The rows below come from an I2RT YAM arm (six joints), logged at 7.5 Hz.
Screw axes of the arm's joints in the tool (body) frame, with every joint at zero. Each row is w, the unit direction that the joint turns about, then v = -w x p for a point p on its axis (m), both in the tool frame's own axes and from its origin. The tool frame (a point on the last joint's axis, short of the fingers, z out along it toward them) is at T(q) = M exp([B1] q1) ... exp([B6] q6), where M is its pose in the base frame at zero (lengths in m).
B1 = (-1, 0, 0, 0, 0.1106, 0)
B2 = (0, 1, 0, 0.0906, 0, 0.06)
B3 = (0, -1, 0, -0.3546, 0, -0.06)
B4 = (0, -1, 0, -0.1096, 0, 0)
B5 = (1, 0, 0, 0, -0.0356, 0)
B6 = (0, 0, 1, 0, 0, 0)
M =
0 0 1 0.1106
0 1 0 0
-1 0 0 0.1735
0 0 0 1
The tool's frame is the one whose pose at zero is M.
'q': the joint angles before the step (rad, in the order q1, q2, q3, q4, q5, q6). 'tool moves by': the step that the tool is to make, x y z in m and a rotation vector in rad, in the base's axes. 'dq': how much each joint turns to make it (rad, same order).
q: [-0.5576, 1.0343, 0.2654, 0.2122, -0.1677, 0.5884]
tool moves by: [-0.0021, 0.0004, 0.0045, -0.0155, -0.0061, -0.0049]
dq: [-0.0027, -0.0315, 0.0037, -0.0231, 0.0070, -0.0074]
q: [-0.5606, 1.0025, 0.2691, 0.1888, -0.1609, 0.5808]
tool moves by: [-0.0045, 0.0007, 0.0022, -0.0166, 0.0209, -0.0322]
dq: [-0.0023, -0.0376, 0.0012, -0.0485, 0.0386, -0.0059]
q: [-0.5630, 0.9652, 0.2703, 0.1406, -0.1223, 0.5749]
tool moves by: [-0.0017, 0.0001, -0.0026, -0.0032, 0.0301, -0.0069]
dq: [-0.0016, 0.0004, -0.0009, -0.0239, 0.0145, -0.0131]
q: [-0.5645, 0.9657, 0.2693, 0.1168, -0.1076, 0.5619]
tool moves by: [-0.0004, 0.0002, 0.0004, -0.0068, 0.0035, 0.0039]
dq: [-0.0001, -0.0045, 0.0004, -0.0051, 0.0008, -0.0086]
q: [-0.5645, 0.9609, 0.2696, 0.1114, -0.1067, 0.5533]
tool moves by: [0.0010, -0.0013, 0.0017, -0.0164, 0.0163, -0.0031]
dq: [-0.0002, 0.0054, 0.0121, -0.0135, 0.0149, -0.0173]
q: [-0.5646, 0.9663, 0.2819, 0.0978, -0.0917, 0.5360]
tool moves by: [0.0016, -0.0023, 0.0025, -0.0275, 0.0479, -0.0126]
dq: [0.0016, 0.0125, 0.0267, -0.0423, 0.0393, -0.0323]
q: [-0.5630, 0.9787, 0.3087, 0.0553, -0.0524, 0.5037]
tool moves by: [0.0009, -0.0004, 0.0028, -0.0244, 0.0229, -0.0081]
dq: [0.0064, -0.0010, 0.0147, -0.0228, 0.0309, -0.0183]
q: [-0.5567, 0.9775, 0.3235, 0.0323, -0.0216, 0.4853]
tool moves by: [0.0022, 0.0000, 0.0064, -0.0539, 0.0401, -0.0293]
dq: [0.0206, -0.0039, 0.0282, -0.0379, 0.0796, -0.0251]
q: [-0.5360, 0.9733, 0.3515, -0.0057, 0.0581, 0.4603]
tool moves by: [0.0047, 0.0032, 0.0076, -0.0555, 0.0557, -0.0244]
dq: [0.0442, 0.0028, 0.0394, -0.0557, 0.1002, -0.0202]
